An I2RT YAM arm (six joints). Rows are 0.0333 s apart.
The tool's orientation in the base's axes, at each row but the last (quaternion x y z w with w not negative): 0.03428 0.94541 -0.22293 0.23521; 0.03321 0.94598 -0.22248 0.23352; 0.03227 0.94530 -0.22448 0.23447; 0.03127 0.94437 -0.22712 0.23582; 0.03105 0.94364 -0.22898 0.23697; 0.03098 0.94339 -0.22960 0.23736; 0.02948 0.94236 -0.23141 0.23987; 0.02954 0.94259 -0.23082 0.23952; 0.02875 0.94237 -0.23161 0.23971
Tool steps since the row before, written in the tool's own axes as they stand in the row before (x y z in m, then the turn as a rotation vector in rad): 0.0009 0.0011 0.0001 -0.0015 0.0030 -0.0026; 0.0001 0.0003 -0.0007 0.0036 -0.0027 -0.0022; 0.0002 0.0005 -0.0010 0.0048 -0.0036 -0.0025; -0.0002 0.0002 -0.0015 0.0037 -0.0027 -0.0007; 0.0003 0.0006 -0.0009 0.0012 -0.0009 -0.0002; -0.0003 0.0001 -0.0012 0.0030 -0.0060 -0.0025; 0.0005 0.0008 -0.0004 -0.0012 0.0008 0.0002; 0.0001 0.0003 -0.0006 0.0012 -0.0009 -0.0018; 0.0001 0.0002 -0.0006 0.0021 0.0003 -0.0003
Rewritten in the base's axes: -0.0006 0.0009 -0.0009 0.0007 0.0039 0.0015; -0.0003 0.0006 0.0004 -0.0046 -0.0016 0.0012; -0.0005 0.0009 0.0005 -0.0059 -0.0023 0.0012; -0.0004 0.0009 0.0012 -0.0040 -0.0023 0.0000; -0.0006 0.0009 0.0003 -0.0013 -0.0008 0.0000; -0.0002 0.0006 0.0010 -0.0047 -0.0044 0.0031; -0.0005 0.0009 -0.0003 0.0013 0.0007 0.0001; -0.0003 0.0005 0.0003 -0.0020 -0.0001 0.0012; -0.0003 0.0004 0.0003 -0.0019 0.0003 -0.0009
